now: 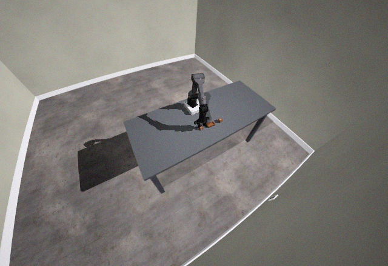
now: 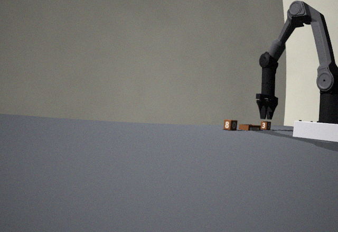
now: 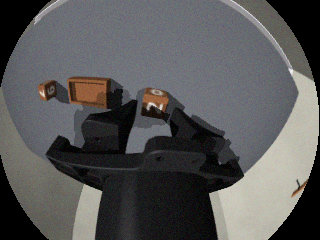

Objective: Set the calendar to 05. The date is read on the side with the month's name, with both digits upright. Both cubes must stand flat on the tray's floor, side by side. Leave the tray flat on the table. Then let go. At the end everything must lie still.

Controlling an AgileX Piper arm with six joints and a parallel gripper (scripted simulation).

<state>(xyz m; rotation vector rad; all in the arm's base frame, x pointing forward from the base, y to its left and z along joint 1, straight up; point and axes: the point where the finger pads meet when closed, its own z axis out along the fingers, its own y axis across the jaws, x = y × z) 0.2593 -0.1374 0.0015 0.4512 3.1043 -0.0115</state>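
Now: the cube 3 cm below my hand. From my hand the other things lie so: brown calendar tray (11 cm to the left, 4 cm below, 3 cm ahead).
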